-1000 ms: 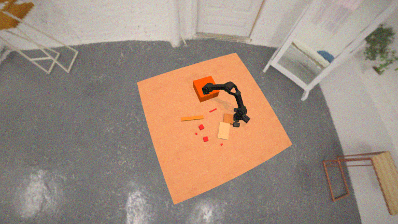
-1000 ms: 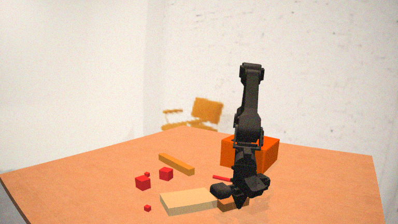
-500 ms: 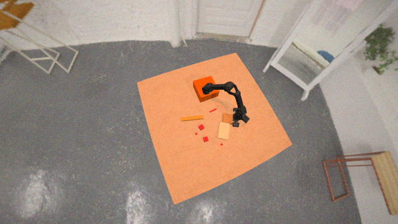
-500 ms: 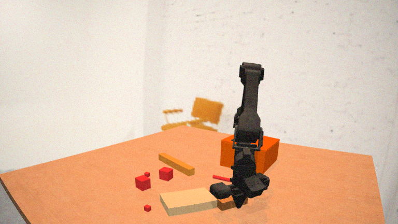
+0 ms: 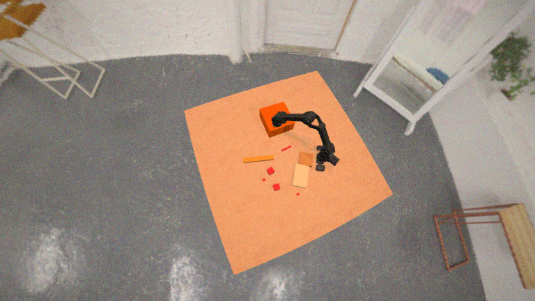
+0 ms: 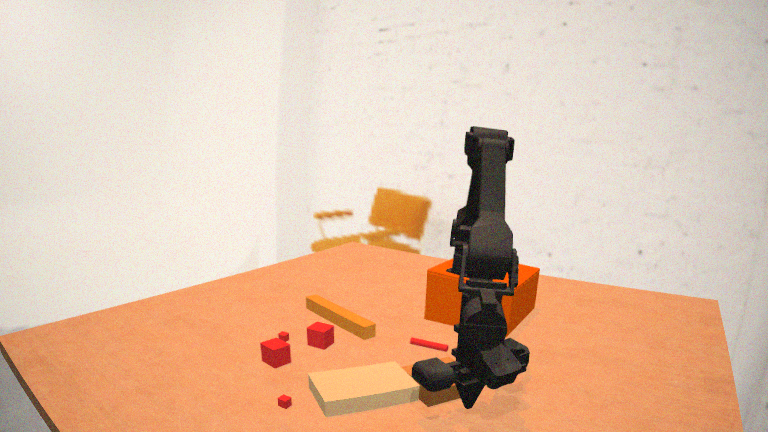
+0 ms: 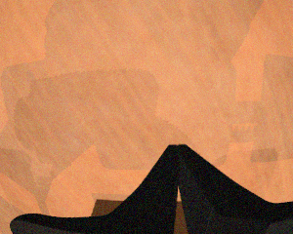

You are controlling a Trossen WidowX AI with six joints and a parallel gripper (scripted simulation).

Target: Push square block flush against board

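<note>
The square block is 80 mm to the right of my gripper tip, 40 mm behind it and 10 mm above it. Round my gripper tip: long orange bar 420 mm to the right, 130 mm behind, 10 mm above; board 160 mm to the right, 70 mm ahead, 10 mm above; thin red stick 200 mm to the right, 160 mm behind.
</note>
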